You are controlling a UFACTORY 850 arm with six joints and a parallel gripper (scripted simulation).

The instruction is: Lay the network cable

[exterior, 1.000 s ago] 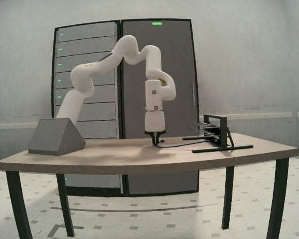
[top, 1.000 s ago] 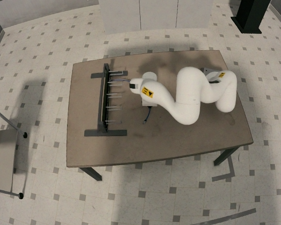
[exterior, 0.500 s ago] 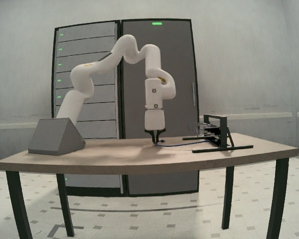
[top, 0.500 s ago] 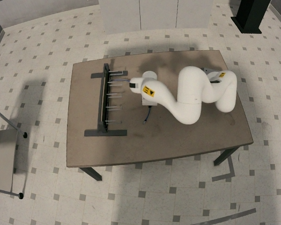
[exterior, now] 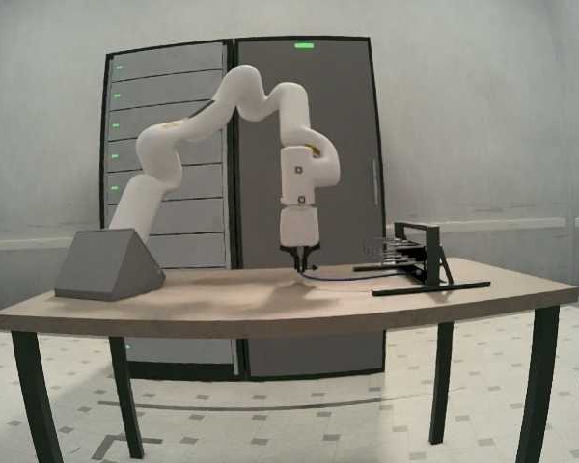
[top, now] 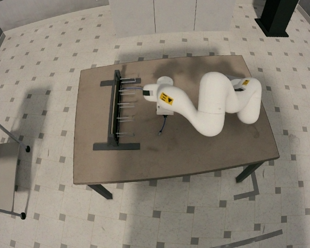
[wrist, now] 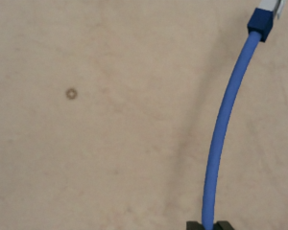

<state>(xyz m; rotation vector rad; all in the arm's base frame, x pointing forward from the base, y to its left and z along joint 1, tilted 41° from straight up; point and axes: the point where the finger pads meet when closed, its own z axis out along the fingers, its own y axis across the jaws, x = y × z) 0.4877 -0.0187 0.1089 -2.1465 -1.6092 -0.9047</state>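
Now: hand 5 cm short of the plug, 11 cm to the right of it and 2 cm above it. Also, from my hand: black port rack 30 cm ahead, 9 cm to the right, 2 cm above.
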